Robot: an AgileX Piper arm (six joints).
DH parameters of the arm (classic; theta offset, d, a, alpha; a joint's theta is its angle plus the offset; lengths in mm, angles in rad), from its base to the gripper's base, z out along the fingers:
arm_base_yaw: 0 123 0 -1.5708
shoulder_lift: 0.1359 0 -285 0
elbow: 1.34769 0 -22 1.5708
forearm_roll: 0 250.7 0 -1.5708
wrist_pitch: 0 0 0 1.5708
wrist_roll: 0 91 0 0
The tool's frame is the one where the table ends.
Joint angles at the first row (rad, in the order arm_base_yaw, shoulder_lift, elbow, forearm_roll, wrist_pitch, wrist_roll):
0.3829 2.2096 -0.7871 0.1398 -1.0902 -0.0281
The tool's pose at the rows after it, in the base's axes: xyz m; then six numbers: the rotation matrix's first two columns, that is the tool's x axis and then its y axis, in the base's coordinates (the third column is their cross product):
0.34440, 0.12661, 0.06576, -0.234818, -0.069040, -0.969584, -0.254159, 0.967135, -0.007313
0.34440, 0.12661, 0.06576, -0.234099, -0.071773, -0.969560, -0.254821, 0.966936, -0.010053
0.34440, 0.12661, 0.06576, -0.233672, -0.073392, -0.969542, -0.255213, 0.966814, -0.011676
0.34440, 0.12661, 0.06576, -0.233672, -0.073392, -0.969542, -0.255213, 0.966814, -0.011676
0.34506, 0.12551, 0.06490, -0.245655, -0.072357, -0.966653, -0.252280, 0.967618, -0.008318
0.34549, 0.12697, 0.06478, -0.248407, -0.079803, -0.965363, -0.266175, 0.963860, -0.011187
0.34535, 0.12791, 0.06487, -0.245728, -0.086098, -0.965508, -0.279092, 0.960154, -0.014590
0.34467, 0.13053, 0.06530, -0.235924, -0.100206, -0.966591, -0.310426, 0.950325, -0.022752
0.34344, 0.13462, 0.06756, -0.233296, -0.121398, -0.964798, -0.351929, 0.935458, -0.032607
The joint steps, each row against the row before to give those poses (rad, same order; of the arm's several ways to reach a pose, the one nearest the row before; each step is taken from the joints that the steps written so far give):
0.0000 0.0000 0.0000 0.0000 0.0000 -0.0130
0.0000 0.0000 0.0000 0.0000 0.0000 -0.0028
0.0000 0.0000 0.0000 0.0000 0.0000 -0.0017
0.0000 0.0000 0.0000 0.0000 0.0000 0.0000
-0.0039 0.0000 -0.0021 -0.0012 0.0138 0.0034
0.0000 0.0000 -0.0038 -0.0145 0.0091 -0.0001
-0.0006 0.0000 -0.0003 -0.0144 -0.0001 0.0001
0.0000 0.0000 0.0000 -0.0340 -0.0041 0.0000
0.0022 -0.0099 0.0000 -0.0428 0.0163 -0.0001

